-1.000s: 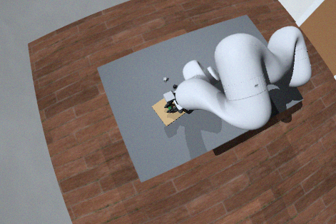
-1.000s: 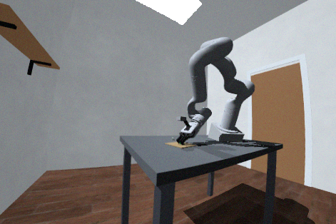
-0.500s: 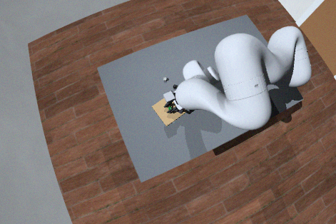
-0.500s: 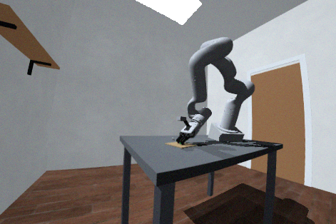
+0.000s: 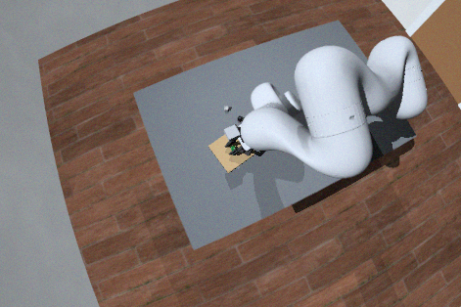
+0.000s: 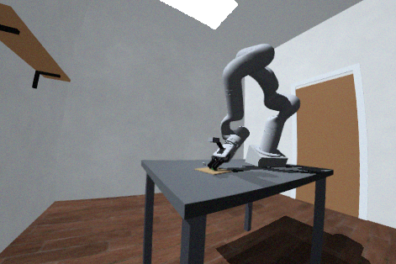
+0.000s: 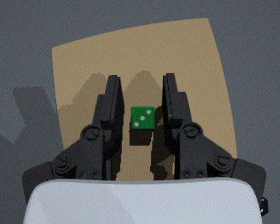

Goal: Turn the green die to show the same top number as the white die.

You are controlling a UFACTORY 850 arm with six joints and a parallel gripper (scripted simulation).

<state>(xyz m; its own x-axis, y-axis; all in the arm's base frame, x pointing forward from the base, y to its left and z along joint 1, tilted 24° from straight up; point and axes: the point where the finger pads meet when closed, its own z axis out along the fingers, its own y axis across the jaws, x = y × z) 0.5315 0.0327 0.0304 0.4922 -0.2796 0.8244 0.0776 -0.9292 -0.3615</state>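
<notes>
The green die lies 2 cm below my hand. From my hand the other things lie so: black die: 8 cm behind, 11 cm to the right, 2 cm below; then white die: 5 cm behind, 17 cm to the right, 2 cm below; then mat: 3 cm below.
</notes>
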